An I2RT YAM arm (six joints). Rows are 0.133 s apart.
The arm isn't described. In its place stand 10 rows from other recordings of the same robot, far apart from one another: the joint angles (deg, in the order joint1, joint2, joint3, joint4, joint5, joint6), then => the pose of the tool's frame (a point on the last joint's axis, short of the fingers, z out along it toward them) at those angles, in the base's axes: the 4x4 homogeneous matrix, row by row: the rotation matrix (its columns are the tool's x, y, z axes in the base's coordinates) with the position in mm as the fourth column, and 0 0 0 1 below.
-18.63, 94.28, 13.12, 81.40, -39.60, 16.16 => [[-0.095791 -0.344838 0.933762 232.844], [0.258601 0.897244 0.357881 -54.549], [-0.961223 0.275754 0.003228 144.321], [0 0 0 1]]
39.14, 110.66, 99.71, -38.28, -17.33, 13.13 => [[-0.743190 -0.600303 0.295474 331.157], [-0.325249 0.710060 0.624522 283.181], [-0.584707 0.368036 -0.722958 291.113], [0 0 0 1]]
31.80, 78.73, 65.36, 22.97, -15.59, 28.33 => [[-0.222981 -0.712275 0.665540 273.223], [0.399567 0.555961 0.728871 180.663], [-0.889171 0.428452 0.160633 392.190], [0 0 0 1]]
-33.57, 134.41, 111.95, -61.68, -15.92, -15.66 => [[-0.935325 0.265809 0.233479 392.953], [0.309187 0.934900 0.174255 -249.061], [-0.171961 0.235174 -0.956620 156.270], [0 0 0 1]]
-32.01, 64.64, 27.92, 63.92, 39.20, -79.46 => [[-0.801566 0.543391 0.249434 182.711], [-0.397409 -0.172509 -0.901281 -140.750], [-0.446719 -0.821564 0.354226 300.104], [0 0 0 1]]
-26.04, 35.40, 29.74, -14.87, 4.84, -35.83 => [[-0.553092 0.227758 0.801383 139.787], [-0.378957 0.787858 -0.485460 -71.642], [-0.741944 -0.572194 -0.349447 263.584], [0 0 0 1]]
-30.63, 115.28, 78.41, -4.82, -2.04, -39.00 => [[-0.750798 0.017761 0.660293 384.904], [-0.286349 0.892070 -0.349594 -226.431], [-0.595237 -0.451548 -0.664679 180.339], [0 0 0 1]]
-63.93, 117.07, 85.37, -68.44, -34.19, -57.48 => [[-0.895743 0.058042 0.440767 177.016], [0.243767 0.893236 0.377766 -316.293], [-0.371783 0.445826 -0.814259 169.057], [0 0 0 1]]
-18.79, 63.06, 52.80, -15.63, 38.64, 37.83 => [[0.153981 0.872289 0.464113 223.599], [0.453634 0.354875 -0.817484 -99.556], [-0.877785 0.336414 -0.341057 319.802], [0 0 0 1]]
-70.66, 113.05, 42.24, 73.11, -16.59, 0.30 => [[0.017531 0.809730 0.586541 131.659], [-0.034795 0.586770 -0.809006 -344.427], [-0.999241 -0.006227 0.038461 149.100], [0 0 0 1]]
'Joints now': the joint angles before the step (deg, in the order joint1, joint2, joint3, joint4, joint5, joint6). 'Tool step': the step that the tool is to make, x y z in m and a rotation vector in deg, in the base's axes. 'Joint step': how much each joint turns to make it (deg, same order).
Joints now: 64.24 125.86 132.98 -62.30 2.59 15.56
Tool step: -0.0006 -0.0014 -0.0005 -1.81 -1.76 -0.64
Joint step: 0.17 -0.02 0.04 -0.89 2.42 -0.67
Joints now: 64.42 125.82 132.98 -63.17 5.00 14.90
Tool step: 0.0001 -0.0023 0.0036 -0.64 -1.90 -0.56
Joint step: 0.02 -0.45 0.02 -0.16 1.97 -0.64
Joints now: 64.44 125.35 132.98 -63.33 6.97 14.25
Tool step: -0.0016 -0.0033 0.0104 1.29 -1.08 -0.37
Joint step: 0.05 -0.99 0.48 0.15 0.58 0.10
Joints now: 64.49 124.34 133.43 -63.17 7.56 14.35
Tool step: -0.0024 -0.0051 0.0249 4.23 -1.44 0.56
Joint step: -0.07 -1.21 2.95 0.30 -0.80 -0.17
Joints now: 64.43 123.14 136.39 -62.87 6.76 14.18
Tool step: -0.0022 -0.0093 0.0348 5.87 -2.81 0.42
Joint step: -0.30 -1.33 4.67 0.56 -0.51 -0.51
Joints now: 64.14 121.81 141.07 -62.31 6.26 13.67
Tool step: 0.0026 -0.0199 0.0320 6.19 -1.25 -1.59
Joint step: -1.54 -3.17 1.28 1.52 -1.03 1.31
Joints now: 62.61 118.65 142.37 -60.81 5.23 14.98
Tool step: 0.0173 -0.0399 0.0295 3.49 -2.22 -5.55
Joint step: -4.67 -4.60 -0.58 0.08 0.84 0.35
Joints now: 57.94 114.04 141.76 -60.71 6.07 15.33
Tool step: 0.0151 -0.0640 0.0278 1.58 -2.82 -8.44
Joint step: -7.18 -8.45 -5.44 -0.02 1.79 -0.51
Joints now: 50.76 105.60 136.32 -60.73 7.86 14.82
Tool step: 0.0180 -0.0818 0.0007 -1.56 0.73 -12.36
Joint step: -11.72 -10.55 -12.25 0.12 0.85 -0.18
